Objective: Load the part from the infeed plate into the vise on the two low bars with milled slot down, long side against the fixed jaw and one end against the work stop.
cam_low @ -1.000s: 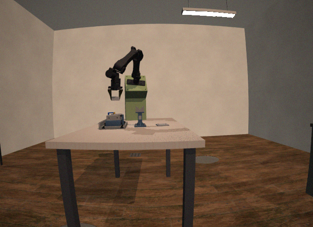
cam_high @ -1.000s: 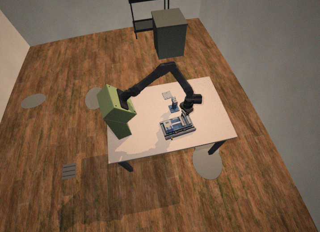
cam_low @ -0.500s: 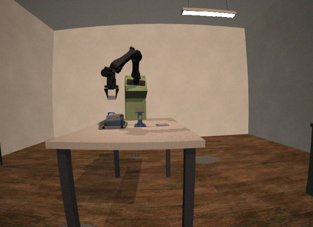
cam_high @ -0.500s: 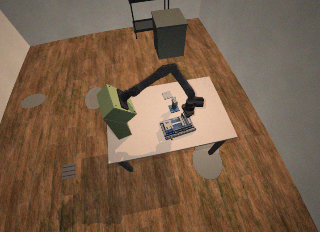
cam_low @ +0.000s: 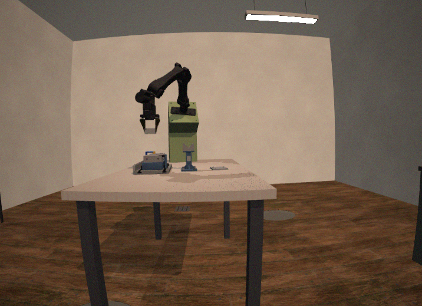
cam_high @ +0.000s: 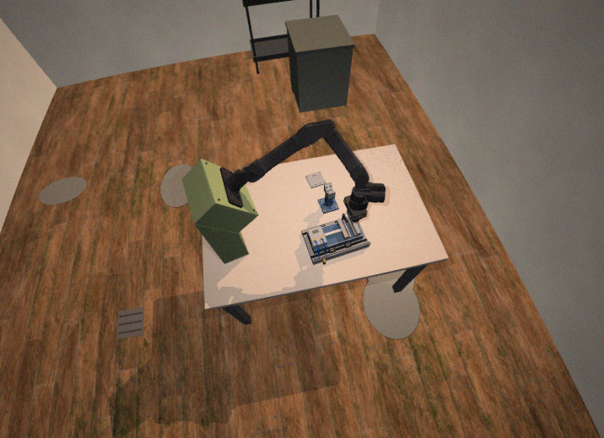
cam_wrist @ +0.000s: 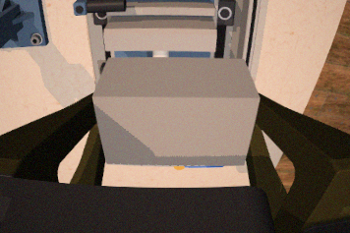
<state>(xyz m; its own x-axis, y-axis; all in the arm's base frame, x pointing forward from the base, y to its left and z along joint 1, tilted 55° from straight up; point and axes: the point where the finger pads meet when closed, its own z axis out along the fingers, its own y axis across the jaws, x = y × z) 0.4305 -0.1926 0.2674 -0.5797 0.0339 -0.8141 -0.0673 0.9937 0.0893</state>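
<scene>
Right now my hand is 1 cm above the part. From my hand the other things lie so: moving jaw 3 cm behind, 1 cm to the left, 15 cm below; then dark work stop rod 6 cm to the left, 14 cm below; then grey jaw 3 cm ahead, 2 cm to the left, 15 cm below.
</scene>
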